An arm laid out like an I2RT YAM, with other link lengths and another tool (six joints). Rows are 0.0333 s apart.
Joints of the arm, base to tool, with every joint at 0 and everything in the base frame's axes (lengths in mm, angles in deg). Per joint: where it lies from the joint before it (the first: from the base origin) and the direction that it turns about. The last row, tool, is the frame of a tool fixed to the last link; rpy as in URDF.
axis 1: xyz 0.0 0.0 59.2 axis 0 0 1
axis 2: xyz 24.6 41.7 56.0 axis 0 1 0
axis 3: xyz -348.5 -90.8 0.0 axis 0 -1 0
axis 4: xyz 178.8 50.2 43.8 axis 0 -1 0
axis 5: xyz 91.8 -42.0 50.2 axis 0 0 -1
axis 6: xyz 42.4 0.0 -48.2 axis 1 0 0
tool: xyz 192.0 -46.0 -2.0 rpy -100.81 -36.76 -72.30
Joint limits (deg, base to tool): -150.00..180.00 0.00..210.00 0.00..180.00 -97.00..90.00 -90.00..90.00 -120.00..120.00
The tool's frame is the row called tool.
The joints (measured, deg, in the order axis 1, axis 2, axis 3, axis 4, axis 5, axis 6), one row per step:
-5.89 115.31 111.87 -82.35 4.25 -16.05
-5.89 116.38 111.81 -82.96 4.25 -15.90
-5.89 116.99 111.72 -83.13 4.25 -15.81
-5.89 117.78 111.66 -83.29 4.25 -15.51
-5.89 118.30 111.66 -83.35 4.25 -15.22
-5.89 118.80 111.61 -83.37 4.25 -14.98
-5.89 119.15 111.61 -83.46 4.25 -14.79
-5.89 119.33 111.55 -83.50 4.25 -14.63
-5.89 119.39 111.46 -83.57 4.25 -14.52
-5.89 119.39 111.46 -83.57 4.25 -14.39
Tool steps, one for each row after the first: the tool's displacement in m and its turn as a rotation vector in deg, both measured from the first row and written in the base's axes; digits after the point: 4 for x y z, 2 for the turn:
-0.0034 0.0003 -0.0074 0.19 1.72 -0.15
-0.0047 0.0004 -0.0116 0.28 2.58 -0.24
-0.0059 0.0005 -0.0169 0.39 3.56 -0.54
-0.0064 0.0005 -0.0202 0.46 4.11 -0.83
-0.0069 0.0005 -0.0235 0.52 4.66 -1.07
-0.0076 0.0006 -0.0257 0.56 5.09 -1.26
-0.0082 0.0006 -0.0270 0.59 5.35 -1.42
-0.0092 0.0007 -0.0277 0.61 5.56 -1.53
-0.0093 0.0007 -0.0277 0.61 5.55 -1.66

